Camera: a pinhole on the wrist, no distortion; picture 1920 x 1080 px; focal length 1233.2 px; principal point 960.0 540.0 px. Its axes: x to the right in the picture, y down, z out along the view. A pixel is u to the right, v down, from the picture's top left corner.
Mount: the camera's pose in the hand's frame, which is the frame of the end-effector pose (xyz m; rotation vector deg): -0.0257 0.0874 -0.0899 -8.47 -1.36 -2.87
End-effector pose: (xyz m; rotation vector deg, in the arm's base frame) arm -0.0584 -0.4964 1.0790 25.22 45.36 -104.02
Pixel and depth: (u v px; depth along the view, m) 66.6 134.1 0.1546
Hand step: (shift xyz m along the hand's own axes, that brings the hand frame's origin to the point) -0.1432 0.0654 0.0674
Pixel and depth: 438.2 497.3 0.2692
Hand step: -0.1453 0.1235 0.1745
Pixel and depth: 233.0 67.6 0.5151
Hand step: -0.3494 -0.0168 0.4401
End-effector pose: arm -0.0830 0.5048 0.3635 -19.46 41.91 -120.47
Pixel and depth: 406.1 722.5 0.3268
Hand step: -0.1763 0.1905 0.2221
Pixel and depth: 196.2 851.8 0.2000
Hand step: -0.1508 0.1729 0.0971
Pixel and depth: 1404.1 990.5 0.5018
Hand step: 0.1542 0.3340 0.3843
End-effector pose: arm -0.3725 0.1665 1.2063 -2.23 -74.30 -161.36
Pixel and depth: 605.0 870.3 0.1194
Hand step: -0.0607 0.1383 0.0225
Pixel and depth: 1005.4 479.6 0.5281
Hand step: -0.0182 0.1390 0.4366
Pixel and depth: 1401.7 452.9 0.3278
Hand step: 0.0838 0.1073 0.2408
